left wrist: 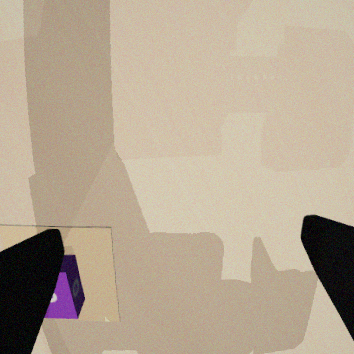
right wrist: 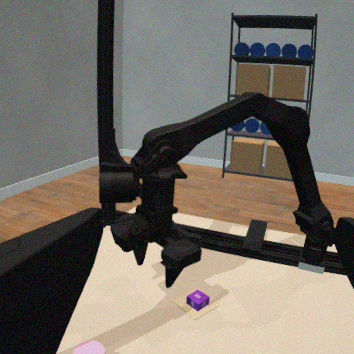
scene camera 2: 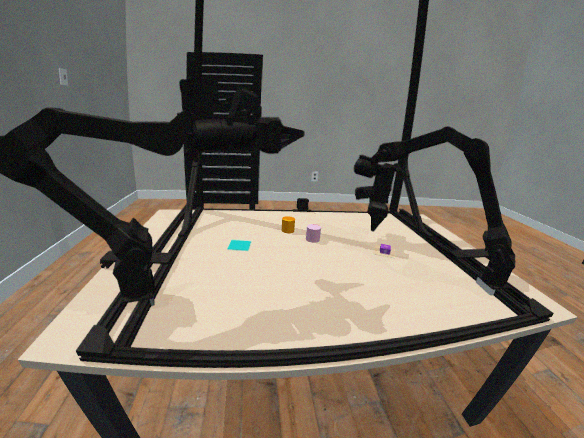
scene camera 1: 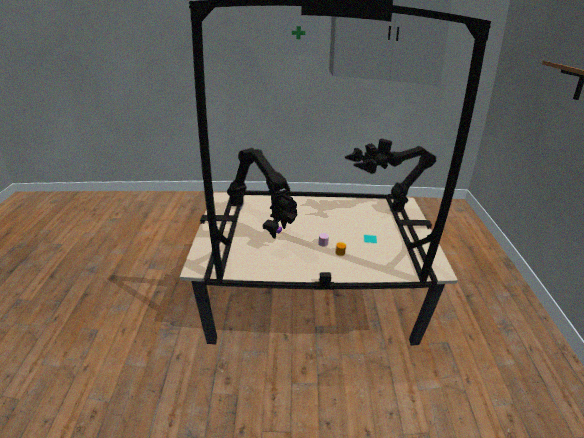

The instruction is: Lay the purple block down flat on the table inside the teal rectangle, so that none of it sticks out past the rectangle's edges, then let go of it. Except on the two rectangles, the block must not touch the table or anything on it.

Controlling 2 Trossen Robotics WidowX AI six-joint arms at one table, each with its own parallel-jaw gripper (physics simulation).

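Seen in the pictures: left gripper, fingertip midpoint: (left wrist: 183,235) (right wrist: 153,275) (scene camera 2: 372,226) (scene camera 1: 279,233); right gripper, fingertip midpoint: (right wrist: 222,225) (scene camera 2: 293,132) (scene camera 1: 349,161); left arm's base at its link origin: (right wrist: 312,257) (scene camera 2: 493,282) (scene camera 1: 236,203); right arm's base at its link origin: (scene camera 2: 137,291) (scene camera 1: 397,209).
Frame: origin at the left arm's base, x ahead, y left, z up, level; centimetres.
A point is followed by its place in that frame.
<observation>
The purple block (scene camera 1: 279,230) @[z -0.4, x 26.8, y -22.0 cm] (scene camera 2: 385,249) @[z -0.3, x 26.3, y -19.2 cm] (left wrist: 64,300) @[z 0.0, x 25.0, y -21.6 cm] (right wrist: 198,300) @[z 0.0, x 26.8, y -20.0 cm] rests on a pale tan rectangle (left wrist: 97,280) @[z -1.8, x 24.5, y -23.0 cm] (right wrist: 200,314) @[z -1.8, x 28.3, y -18.8 cm]. My left gripper (scene camera 1: 281,230) @[z 3.2, x 27.7, y -29.5 cm] (scene camera 2: 373,229) @[z 3.2, x 27.7, y -29.5 cm] (left wrist: 183,235) @[z 3.2, x 27.7, y -29.5 cm] (right wrist: 153,275) @[z 3.2, x 27.7, y -29.5 cm] is open and empty, pointing down above the table. In the left wrist view the block is at the lower left, partly hidden behind one finger, off to the side of the gap. The teal rectangle (scene camera 1: 370,239) @[z -1.8, x 71.4, y -21.9 cm] (scene camera 2: 239,245) @[z -1.8, x 71.3, y -21.0 cm] lies flat with nothing on it. My right gripper (scene camera 1: 351,160) @[z 32.5, x 57.8, y -8.1 cm] (scene camera 2: 303,133) @[z 32.5, x 57.8, y -8.1 cm] (right wrist: 222,225) @[z 32.5, x 57.8, y -8.1 cm] is open and empty, high above the table.
A pink cylinder (scene camera 1: 323,240) @[z 1.6, x 48.2, y -30.2 cm] (scene camera 2: 313,233) @[z 1.3, x 48.6, y -25.6 cm] (right wrist: 90,348) @[z 2.7, x 47.6, y -28.1 cm] and an orange cylinder (scene camera 1: 340,249) @[z 1.8, x 56.0, y -36.3 cm] (scene camera 2: 288,225) @[z 1.0, x 56.4, y -31.9 cm] stand between the purple block and the teal rectangle. Black rails run along the table's edges, with tall black frame posts (scene camera 1: 201,110) @[z 68.7, x 7.6, y -60.5 cm] (scene camera 2: 416,75) @[z 59.3, x 7.3, y -56.6 cm] rising from them.
</observation>
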